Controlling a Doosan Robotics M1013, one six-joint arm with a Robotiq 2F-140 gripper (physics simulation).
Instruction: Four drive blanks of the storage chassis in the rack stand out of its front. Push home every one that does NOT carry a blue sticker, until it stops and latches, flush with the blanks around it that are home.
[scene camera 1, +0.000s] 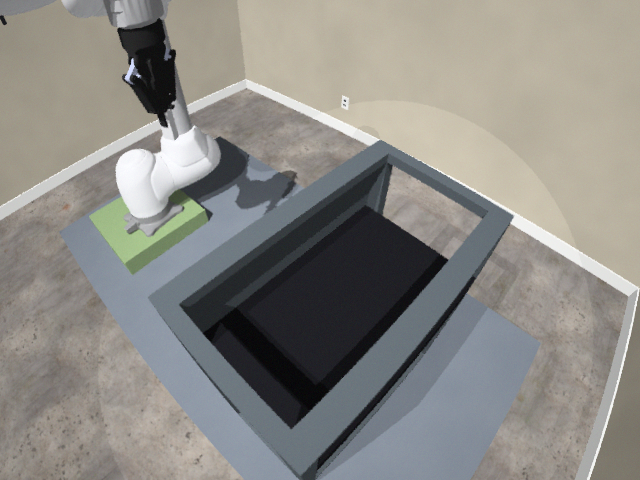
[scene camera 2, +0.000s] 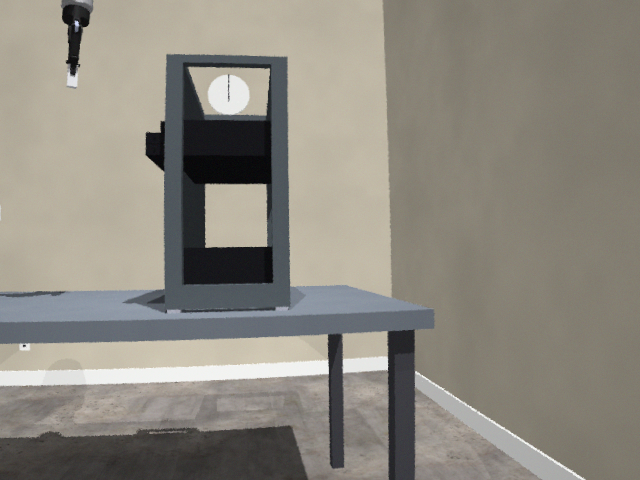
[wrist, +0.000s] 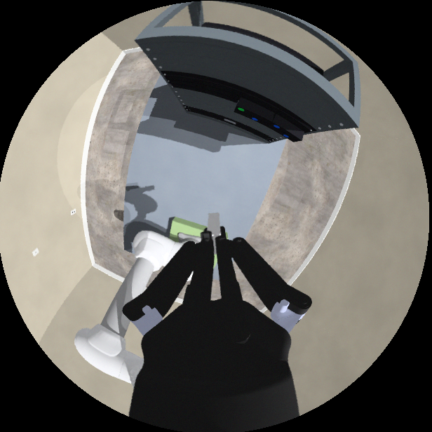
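Seen in the pictures: gripper, fingertip midpoint: (scene camera 1: 171, 137) (scene camera 2: 71, 87); arm's base, link origin: (scene camera 1: 153, 214).
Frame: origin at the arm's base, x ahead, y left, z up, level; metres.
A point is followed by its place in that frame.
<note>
The rack (scene camera 1: 268, 229) {x 0.777, y -0.162, z 0.553 m} (scene camera 2: 174, 206) {x 0.738, y -0.353, z 0.183 m} (wrist: 225, 62) stands on the table. The black storage chassis (scene camera 1: 341, 294) {x 0.884, y -0.112, z 0.398 m} (scene camera 2: 227, 137) {x 0.863, y -0.346, z 0.355 m} sits in its upper part. A black block of blanks (scene camera 2: 154, 143) {x 0.690, y -0.309, z 0.341 m} (wrist: 265, 119) stands out of the front, on the robot's side. In the wrist view it carries a green sticker (wrist: 241, 109) at its left end and three blue stickers (wrist: 254, 119) (wrist: 276, 126) (wrist: 286, 135) to the right. Single blank edges are too dark to tell apart. My gripper (scene camera 1: 164, 121) (scene camera 2: 72, 78) {x 0.449, y -0.078, z 0.552 m} (wrist: 214, 220) is shut and empty, a light grey tip at its fingers. It hangs in front of the rack, apart from it.
The arm's base stands on a green block (scene camera 1: 108, 219) {x -0.149, y -0.126, z -0.002 m} (wrist: 185, 227) on the blue-grey table (scene camera 1: 439, 413) {x 1.211, y -0.045, z -0.065 m} (scene camera 2: 361, 320) {x 1.132, y -0.521, z -0.082 m} (wrist: 200, 170). Another black unit (scene camera 2: 227, 266) {x 0.862, y -0.340, z 0.041 m} sits low in the rack. The rack's top rail on the robot's side runs above the blanks.
</note>
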